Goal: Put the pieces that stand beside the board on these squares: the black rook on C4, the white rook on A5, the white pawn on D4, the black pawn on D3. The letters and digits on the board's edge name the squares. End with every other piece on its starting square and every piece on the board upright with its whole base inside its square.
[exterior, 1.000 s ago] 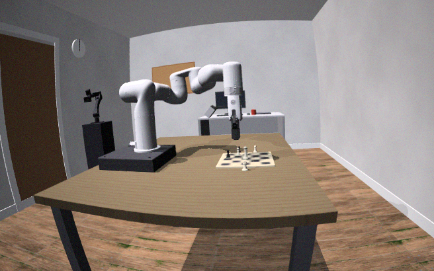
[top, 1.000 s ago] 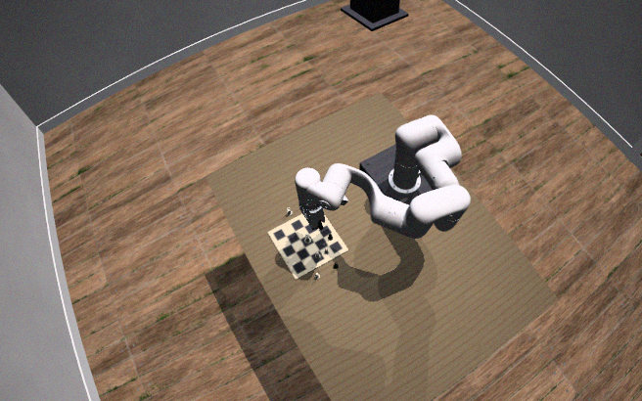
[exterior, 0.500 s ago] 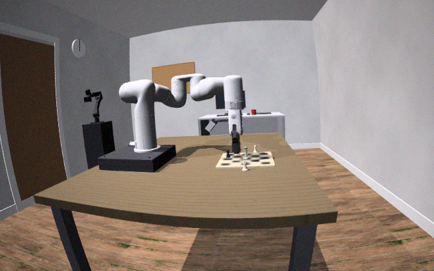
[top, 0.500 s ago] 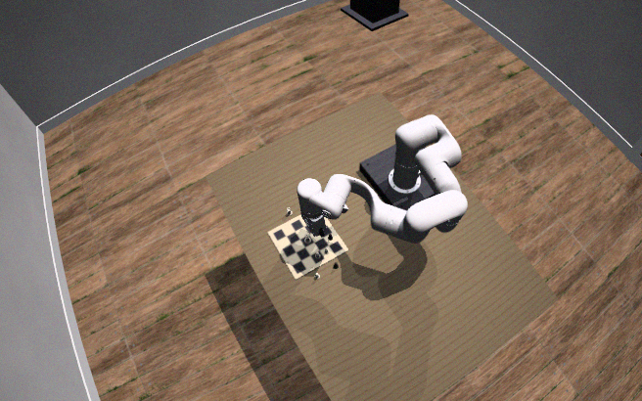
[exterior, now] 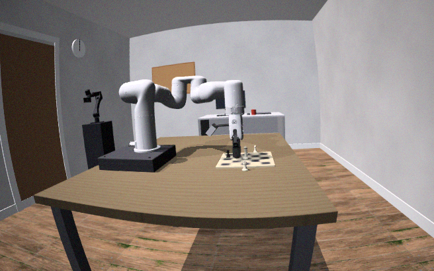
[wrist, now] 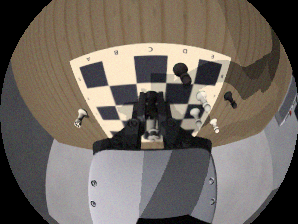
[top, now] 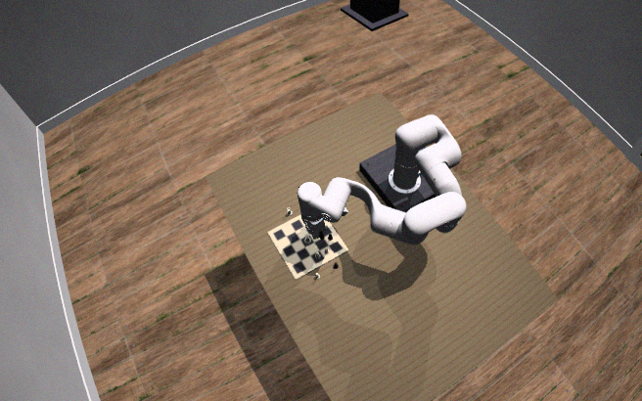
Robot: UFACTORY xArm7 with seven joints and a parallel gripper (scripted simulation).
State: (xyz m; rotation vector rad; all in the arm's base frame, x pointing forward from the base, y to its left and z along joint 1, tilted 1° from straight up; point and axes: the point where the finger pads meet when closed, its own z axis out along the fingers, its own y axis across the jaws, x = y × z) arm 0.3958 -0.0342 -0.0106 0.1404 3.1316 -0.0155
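My hand is 4 cm short of the chessboard and 4 cm above it.
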